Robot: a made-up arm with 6 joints. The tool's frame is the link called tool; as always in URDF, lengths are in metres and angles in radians.
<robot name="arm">
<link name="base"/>
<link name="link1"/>
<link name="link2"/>
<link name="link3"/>
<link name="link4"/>
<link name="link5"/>
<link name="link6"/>
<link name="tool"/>
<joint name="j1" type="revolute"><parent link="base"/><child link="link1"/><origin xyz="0 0 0.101" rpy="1.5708 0 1.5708"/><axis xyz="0 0 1"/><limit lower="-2.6" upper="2.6" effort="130" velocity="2.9"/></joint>
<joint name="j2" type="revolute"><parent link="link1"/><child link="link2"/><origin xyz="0.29 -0.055 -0.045" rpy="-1.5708 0 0"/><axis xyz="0 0 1"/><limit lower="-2.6" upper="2.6" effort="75" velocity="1.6"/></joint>
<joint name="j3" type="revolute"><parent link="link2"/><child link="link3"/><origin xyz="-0.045 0.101 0.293" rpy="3.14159 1.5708 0"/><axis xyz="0 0 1"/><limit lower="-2.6" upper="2.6" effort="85" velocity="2.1"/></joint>
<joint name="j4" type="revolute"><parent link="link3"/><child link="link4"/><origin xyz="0.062 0.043 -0.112" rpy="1.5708 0 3.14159"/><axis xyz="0 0 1"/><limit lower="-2.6" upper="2.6" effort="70" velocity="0.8"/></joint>
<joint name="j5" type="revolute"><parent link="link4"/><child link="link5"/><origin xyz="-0.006 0.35 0.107" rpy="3.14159 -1.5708 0"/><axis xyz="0 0 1"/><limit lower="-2.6" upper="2.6" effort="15" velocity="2.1"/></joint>
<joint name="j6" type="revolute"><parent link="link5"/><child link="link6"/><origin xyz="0.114 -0.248 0.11" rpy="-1.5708 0 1.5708"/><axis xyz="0 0 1"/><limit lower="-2.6" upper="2.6" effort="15" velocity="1.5"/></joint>
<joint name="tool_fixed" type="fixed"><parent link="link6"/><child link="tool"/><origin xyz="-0.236 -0.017 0.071" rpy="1.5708 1.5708 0"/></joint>
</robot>
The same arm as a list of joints. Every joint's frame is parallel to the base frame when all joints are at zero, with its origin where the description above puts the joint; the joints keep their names.
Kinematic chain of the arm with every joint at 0, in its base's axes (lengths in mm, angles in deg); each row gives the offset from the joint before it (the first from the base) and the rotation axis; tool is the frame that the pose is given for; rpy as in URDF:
j1: xyz 0 0 101 axis +x
j2: xyz -45 290 -55 axis +z
j3: xyz -101 -45 293 axis -y
j4: xyz 43 112 -62 axis +x
j5: xyz 107 -350 -6 axis +z
j6: xyz 114 -248 110 axis -x
tool: xyz -71 -236 17 rpy 0 0 0
Joint limits (deg, base to tool): -148.97..148.97 -148.97..148.97 -148.97..148.97 -148.97..148.97 -148.97..148.97 -148.97..148.97

